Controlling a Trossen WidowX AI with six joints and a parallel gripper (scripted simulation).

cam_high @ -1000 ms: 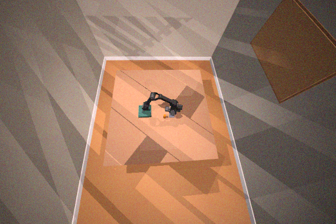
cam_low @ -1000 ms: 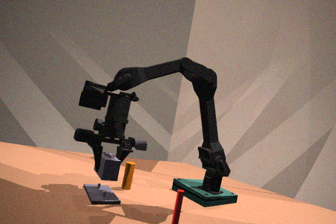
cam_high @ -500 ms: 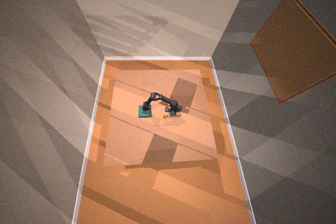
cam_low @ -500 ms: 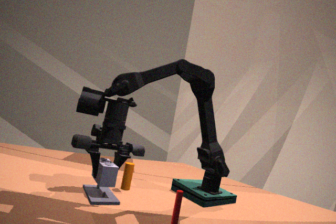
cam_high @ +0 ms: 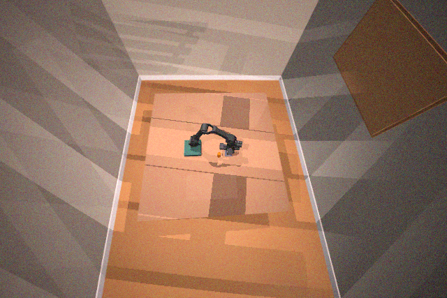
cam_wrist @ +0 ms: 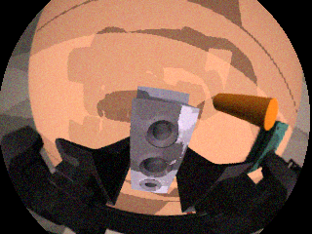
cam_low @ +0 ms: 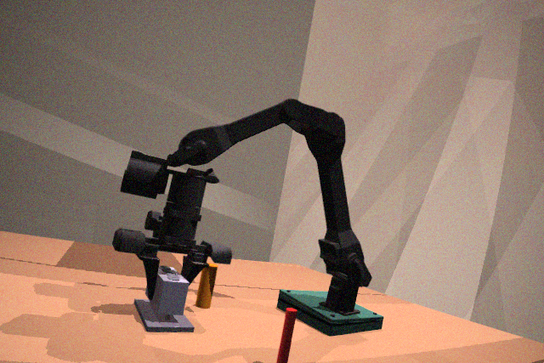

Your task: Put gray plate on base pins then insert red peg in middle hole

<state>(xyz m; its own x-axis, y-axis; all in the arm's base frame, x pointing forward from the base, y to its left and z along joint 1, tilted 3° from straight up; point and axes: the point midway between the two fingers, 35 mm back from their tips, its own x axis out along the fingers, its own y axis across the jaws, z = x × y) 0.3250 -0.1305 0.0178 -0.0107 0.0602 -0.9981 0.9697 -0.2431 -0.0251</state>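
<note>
The red peg lies 210 mm to the left of my gripper tip, 60 mm behind it and 10 mm above it. The rest, counted from my gripper tip: orange cylinder (110 mm behind, 30 mm to the right, 10 mm above); then gray plate (30 mm above).
</note>
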